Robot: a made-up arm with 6 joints.
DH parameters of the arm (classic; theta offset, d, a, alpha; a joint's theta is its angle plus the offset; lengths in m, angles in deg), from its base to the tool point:
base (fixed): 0 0.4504 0.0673 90
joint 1: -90 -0.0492 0.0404 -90
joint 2: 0 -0.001 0.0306 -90
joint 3: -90 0.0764 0.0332 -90
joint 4: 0 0.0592 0.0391 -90
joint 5: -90 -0.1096 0.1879 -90
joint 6: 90 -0.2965 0.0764 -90
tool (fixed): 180 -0.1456 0 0
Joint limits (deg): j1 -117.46..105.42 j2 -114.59..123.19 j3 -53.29..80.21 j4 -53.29..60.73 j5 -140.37..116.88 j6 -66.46..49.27
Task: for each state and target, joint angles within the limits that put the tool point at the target. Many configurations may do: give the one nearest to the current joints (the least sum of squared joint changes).
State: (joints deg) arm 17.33 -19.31 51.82 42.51 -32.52 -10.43
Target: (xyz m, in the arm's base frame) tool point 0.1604 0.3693 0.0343
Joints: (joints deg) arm 41.24 -47.19 44.45 44.42 -42.84 -19.83
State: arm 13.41 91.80 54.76 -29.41 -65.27 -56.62
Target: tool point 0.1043 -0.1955 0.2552
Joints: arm 17.82 96.45 60.61 -37.40 -72.02 -61.22
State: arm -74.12 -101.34 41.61 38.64 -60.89 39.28
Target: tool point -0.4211 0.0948 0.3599
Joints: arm -76.77 -103.46 40.81 21.61 -66.58 48.18
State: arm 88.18 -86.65 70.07 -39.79 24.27 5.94
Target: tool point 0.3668 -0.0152 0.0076
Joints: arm 104.17 -88.99 61.68 -40.34 18.33 7.21
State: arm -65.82 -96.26 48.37 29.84 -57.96 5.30
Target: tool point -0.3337 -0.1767 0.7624
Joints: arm -93.44 -110.28 39.64 31.34 -26.83 1.41
